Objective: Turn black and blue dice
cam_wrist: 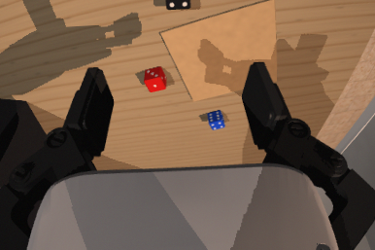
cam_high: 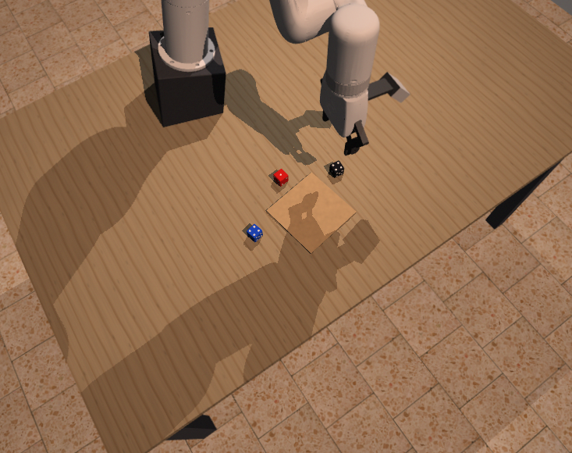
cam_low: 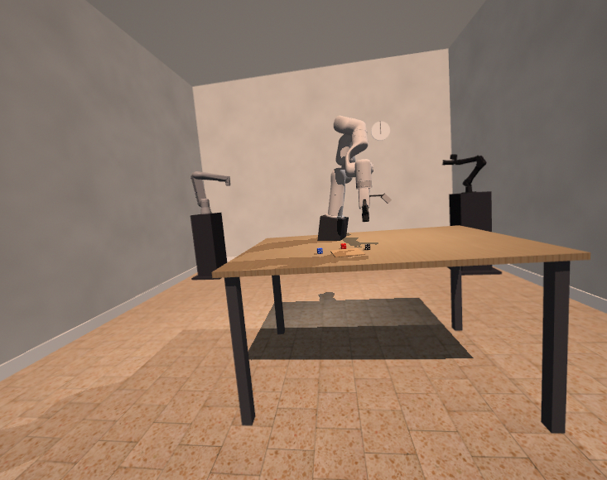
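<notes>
The black die is 140 mm below my hand. From my hand the other things lie so: tan mat (60 mm ahead, 100 mm to the right, 150 mm below); then red die (50 mm behind, 120 mm to the right, 140 mm below); then blue die (40 mm ahead, 240 mm to the right, 140 mm below).
</notes>
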